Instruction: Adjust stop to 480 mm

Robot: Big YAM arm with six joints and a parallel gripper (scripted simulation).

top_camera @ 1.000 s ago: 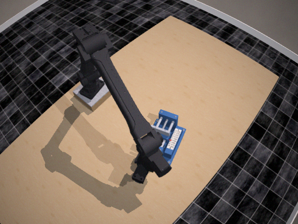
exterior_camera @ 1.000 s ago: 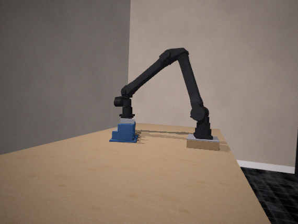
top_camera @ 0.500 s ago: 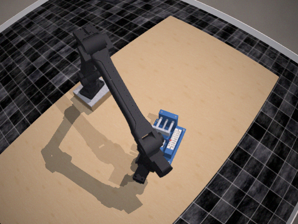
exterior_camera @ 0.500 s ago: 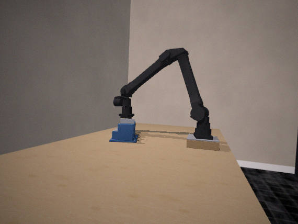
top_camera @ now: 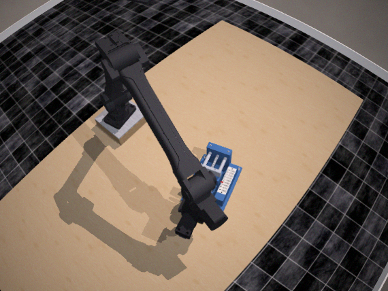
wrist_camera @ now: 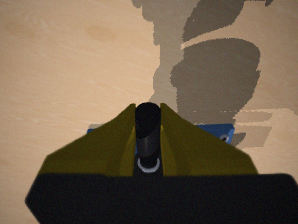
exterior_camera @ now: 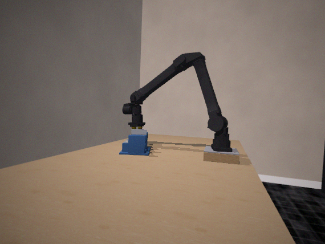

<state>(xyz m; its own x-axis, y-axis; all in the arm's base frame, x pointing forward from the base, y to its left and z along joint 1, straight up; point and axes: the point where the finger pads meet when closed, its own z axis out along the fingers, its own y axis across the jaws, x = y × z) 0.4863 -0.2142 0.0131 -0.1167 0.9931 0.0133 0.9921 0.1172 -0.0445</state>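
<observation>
The black handwheel lies 3 cm to the left of my hand and 1 cm behind it. Round my hand: sliding stop block 15 cm to the left, 3 cm behind, 3 cm above; then black handwheel handle 1 cm to the left.
</observation>
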